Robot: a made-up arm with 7 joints.
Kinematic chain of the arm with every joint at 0, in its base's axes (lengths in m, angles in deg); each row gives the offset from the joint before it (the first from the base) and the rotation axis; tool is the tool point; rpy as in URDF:
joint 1: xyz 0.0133 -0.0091 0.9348 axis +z
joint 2: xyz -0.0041 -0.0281 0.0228 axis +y
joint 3: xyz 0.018 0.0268 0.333 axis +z
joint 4: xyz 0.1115 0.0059 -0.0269 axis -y
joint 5: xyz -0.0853 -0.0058 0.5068 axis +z
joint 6: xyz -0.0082 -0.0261 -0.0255 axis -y
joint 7: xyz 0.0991 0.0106 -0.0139 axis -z
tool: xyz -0.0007 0 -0.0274 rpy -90 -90 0
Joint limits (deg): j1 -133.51..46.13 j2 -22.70..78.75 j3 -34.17..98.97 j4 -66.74..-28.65 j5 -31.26..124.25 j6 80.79..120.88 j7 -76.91..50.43
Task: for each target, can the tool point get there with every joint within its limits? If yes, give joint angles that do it. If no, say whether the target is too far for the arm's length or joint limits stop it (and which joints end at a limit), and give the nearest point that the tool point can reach.
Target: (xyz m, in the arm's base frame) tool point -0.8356 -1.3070 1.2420
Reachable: no: too far | nearest point -0.4856 -0.7719 1.1251 | short by 0.650 m
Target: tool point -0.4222 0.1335 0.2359
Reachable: no: joint limits stop it (at a limit: joint 1, joint 2, joint 4, joint 6, joint 7) | nearest point -0.6636 -0.2739 0.5175 | short by 0.551 m
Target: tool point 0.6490 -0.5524 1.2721
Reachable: yes | joints -67.33 44.57 48.94 -44.37 54.46 84.38 -29.79
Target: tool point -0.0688 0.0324 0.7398
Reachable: no: joint limits stop it (at a limit: joint 1, joint 2, joint 4, joint 6) | nearest point -0.6235 -0.3200 0.4885 | short by 0.704 m
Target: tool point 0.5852 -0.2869 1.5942
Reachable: yes | joints -48.96 13.16 32.19 -44.14 13.53 88.43 -40.44
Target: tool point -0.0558 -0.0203 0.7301
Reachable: no: joint limits stop it (at a limit: joint 1, joint 2, joint 4, joint 6) | nearest point -0.5343 -0.4154 0.4494 | short by 0.681 m
